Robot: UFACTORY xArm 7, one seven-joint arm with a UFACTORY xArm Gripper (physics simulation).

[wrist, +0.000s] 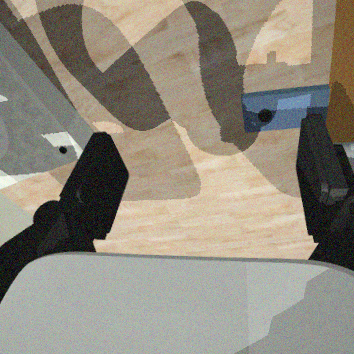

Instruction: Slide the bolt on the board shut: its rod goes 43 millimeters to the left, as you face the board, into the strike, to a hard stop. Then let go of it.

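Frame: origin at the arm's base, x ahead, y left, z up, level; centimetres.
Where they show: gripper, between the fingertips: [202, 146].
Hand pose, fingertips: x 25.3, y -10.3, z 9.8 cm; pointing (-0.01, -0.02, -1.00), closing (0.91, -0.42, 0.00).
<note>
After its pixels a point has its place.
My gripper [202, 146] {y -10.3, x 25.3, z 9.8 cm} is open, with nothing between its two black fingers. A blue plate [290, 103] {y -18.6, x 28.0, z -2.4 cm} with a dark round hole lies at the right of the wrist view, and the right fingertip overlaps its lower right part. An orange-brown upright surface [344, 50] {y -14.7, x 33.2, z -0.1 cm}, perhaps part of the board, stands at the right edge beside the blue plate. A bit of pale grey shows below it, mostly behind the right finger. I cannot make out the bolt's rod, its handle or the strike.
A grey part [37, 112] {y -5.5, x 8.4, z 0.0 cm} with a small dark hole lies at the left edge, close to the left finger. A light wooden surface [215, 215] {y -32.2, x 11.8, z -3.2 cm} with dark, curved shadows lies beneath and between the fingers.
</note>
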